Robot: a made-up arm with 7 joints.
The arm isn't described. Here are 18 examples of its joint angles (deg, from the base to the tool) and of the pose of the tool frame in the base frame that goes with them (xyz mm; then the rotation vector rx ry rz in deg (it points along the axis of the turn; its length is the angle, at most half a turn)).
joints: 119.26 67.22 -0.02 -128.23 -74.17 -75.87 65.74
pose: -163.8 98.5 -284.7 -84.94 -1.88 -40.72
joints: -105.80 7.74 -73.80 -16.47 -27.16 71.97 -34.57
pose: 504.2 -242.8 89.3 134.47 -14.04 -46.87
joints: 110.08 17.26 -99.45 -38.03 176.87 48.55 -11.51
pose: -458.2 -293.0 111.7 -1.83 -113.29 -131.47
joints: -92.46 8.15 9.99 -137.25 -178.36 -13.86 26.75
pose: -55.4 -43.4 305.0 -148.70 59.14 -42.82
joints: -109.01 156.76 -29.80 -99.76 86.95 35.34 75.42
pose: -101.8 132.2 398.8 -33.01 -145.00 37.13
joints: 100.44 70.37 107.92 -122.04 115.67 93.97 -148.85
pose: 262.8 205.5 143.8 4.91 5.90 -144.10
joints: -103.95 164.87 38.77 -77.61 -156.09 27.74 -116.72
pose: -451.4 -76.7 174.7 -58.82 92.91 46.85
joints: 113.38 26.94 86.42 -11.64 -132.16 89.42 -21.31
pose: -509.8 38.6 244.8 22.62 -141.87 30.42
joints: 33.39 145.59 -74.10 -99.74 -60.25 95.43 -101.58
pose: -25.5 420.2 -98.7 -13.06 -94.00 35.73
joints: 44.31 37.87 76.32 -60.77 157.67 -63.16 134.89
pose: -150.6 491.7 -102.4 51.51 56.25 22.90
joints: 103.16 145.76 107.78 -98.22 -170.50 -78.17 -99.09
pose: 429.6 -78.5 -2.8 37.14 -79.68 17.09
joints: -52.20 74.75 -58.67 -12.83 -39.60 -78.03 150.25
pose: 309.3 473.3 -41.0 -26.99 -30.99 25.66
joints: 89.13 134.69 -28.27 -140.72 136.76 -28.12 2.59
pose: -152.0 82.5 -247.0 3.07 16.51 42.66
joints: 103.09 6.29 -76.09 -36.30 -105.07 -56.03 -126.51
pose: -454.5 -316.5 -56.8 13.46 149.14 69.54
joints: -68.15 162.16 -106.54 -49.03 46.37 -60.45 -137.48
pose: -223.0 462.9 174.3 -104.14 -95.36 100.39
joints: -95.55 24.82 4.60 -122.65 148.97 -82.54 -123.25
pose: -11.7 -94.0 348.7 -39.37 -142.50 42.46
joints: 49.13 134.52 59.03 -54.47 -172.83 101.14 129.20
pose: 416.3 225.4 248.8 -44.80 62.86 102.73
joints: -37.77 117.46 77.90 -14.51 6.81 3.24 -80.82
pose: -75.1 474.1 301.6 122.99 -39.49 31.88
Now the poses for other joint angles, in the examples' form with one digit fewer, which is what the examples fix.
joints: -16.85 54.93 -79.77 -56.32 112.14 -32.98 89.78
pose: 206 169 -461 -46.7 -45.5 104.9
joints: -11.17 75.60 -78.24 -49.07 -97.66 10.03 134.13
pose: 149 380 -357 37.4 -17.6 -49.6
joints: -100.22 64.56 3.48 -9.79 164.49 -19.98 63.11
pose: 388 337 240 109.6 1.8 -61.4
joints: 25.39 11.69 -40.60 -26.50 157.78 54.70 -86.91
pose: -124 15 -550 -56.9 -11.0 37.2
